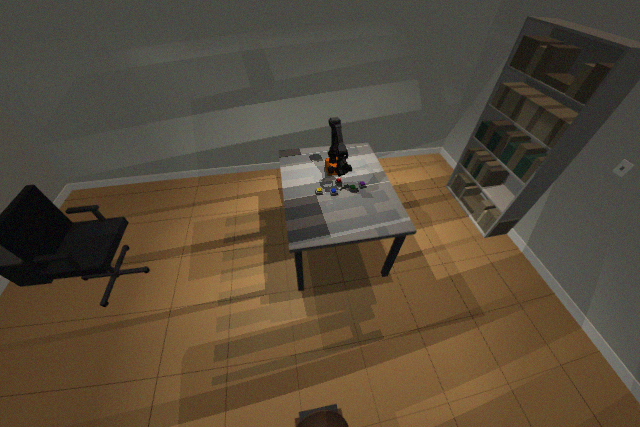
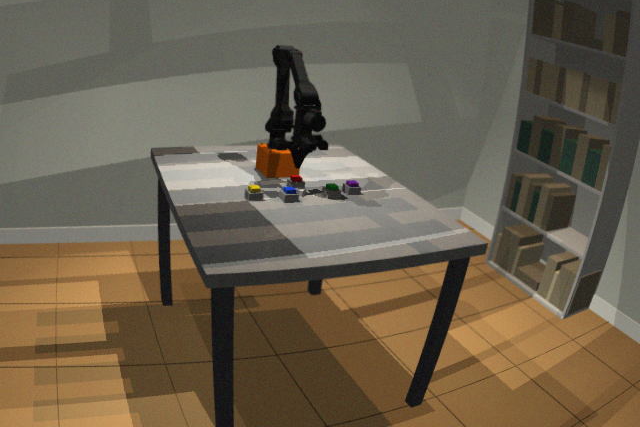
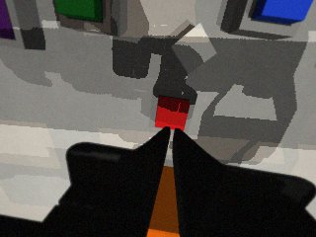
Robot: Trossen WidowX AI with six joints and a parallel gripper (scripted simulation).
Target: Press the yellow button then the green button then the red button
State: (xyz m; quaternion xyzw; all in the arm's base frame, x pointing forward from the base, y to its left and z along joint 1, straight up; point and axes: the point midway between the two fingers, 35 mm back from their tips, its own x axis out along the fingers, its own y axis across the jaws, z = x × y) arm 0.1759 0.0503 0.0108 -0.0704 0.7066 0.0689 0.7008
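Right now my gripper tip is 4 cm above the red button. The rest, counted from my gripper tip: green button: 7 cm ahead, 11 cm to the left, 4 cm below; blue button: 12 cm ahead, 4 cm to the right, 4 cm below; white block: 7 cm ahead, 6 cm below.
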